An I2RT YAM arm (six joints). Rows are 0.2 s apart.
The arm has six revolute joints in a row. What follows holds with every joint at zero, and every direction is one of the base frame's. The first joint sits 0.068 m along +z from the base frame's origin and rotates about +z. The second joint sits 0.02 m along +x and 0.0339 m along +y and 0.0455 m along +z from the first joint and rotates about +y. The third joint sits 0.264 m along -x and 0.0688 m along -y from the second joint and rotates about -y. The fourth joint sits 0.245 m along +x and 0.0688 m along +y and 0.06 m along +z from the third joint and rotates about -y. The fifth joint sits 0.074 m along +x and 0.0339 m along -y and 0.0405 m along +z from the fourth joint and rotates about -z. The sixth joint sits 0.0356 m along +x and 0.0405 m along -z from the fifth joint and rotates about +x. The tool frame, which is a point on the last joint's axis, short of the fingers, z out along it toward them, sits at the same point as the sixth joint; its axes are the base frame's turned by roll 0, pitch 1.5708 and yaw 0 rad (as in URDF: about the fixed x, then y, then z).
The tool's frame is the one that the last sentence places.
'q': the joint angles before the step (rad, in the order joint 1, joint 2, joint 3, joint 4, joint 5, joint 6). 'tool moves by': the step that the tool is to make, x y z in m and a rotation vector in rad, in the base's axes. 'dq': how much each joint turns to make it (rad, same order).
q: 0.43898, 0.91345, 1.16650, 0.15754, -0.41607, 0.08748
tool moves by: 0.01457, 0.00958, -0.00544, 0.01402, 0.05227, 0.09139
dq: 0.00139, 0.05425, -0.00173, 0.04737, -0.06890, 0.07514
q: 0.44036, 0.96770, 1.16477, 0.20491, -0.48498, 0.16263
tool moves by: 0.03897, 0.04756, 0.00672, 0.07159, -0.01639, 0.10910
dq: 0.10701, 0.21839, 0.09962, 0.19326, 0.02155, 0.05722
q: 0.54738, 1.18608, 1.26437, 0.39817, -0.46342, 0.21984
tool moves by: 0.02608, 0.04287, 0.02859, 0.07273, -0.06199, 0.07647
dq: 0.07826, 0.21031, 0.22620, 0.08667, 0.01471, 0.02429
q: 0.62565, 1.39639, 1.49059, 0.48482, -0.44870, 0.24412
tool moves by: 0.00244, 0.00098, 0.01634, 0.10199, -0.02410, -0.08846
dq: 0.01097, 0.03397, 0.06404, 0.04880, 0.12047, -0.00230
